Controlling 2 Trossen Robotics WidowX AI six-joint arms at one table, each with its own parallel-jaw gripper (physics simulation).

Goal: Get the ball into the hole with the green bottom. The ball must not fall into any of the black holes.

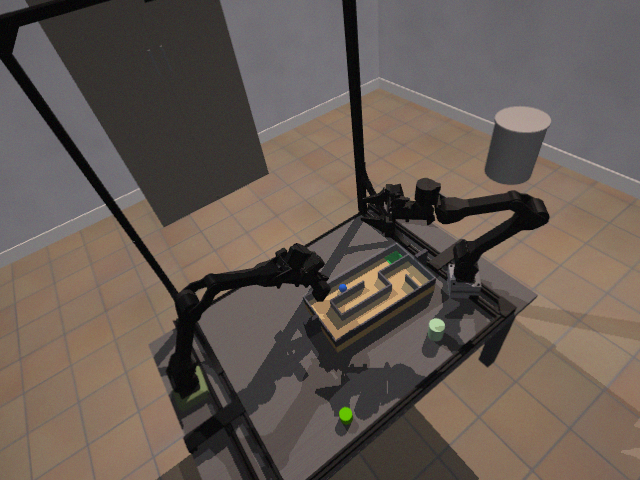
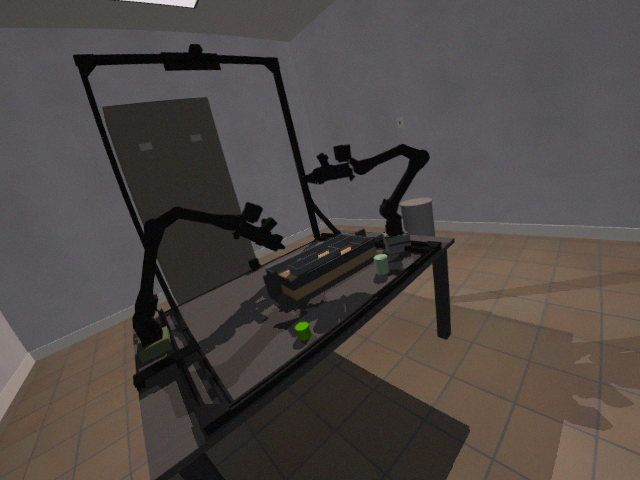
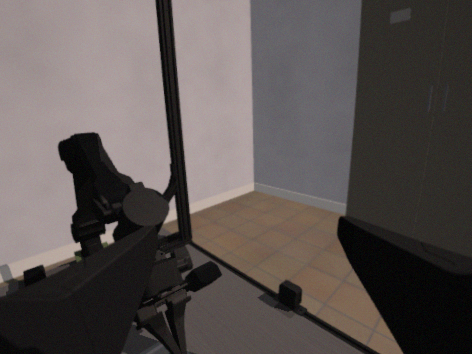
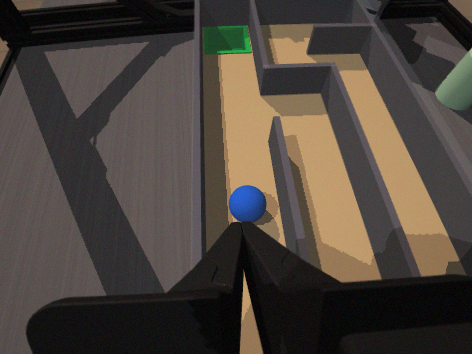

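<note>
A blue ball [image 1: 342, 288] [image 2: 299, 259] [image 4: 247, 204] lies on the tan floor of the walled maze box [image 1: 390, 316] [image 2: 304, 278] [image 4: 197, 140], in the long lane along its outer wall. The hole with the green bottom [image 1: 393, 257] [image 4: 227, 39] is at the far end of that same lane. My right gripper [image 1: 323, 290] [image 2: 279, 246] [image 4: 240, 231] is shut and empty, its tip right behind the ball and touching or almost touching it. My left gripper [image 1: 371, 199] [image 2: 310, 178] [image 3: 248, 230] is open and empty, held high beside the frame post, away from the maze.
A pale green cylinder [image 1: 436, 329] [image 2: 381, 264] stands right of the maze and a bright green one [image 1: 346, 415] [image 2: 302, 330] near the table's front edge. A black frame post [image 1: 353, 95] [image 2: 290, 133] [image 3: 171, 123] rises behind the maze. A grey cylinder [image 1: 517, 144] [image 2: 417, 216] stands on the floor.
</note>
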